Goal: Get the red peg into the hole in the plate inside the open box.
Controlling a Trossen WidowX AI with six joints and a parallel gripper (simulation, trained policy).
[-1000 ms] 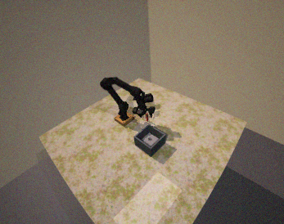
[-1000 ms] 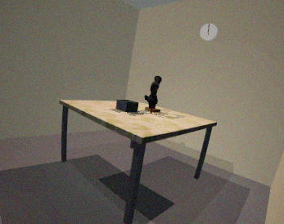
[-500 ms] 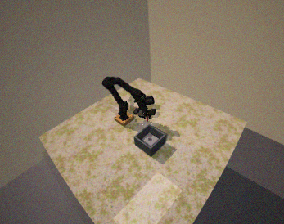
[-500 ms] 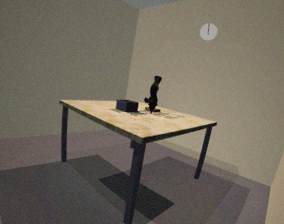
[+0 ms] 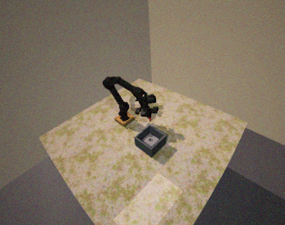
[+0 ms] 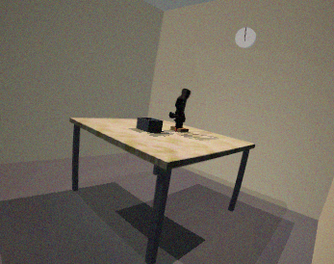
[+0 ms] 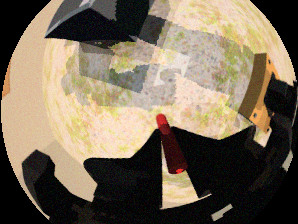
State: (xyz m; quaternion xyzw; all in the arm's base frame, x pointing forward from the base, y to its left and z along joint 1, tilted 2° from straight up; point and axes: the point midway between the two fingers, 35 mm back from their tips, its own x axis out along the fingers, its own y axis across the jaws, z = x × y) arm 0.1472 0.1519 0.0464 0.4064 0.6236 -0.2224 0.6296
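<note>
The grey plate lies 190 mm ahead of my gripper tip and 140 mm to the right of it. From my gripper tip the other things lie so: red peg (10 mm above); then dark box (190 mm ahead, 140 mm to the right, 20 mm below).
</note>
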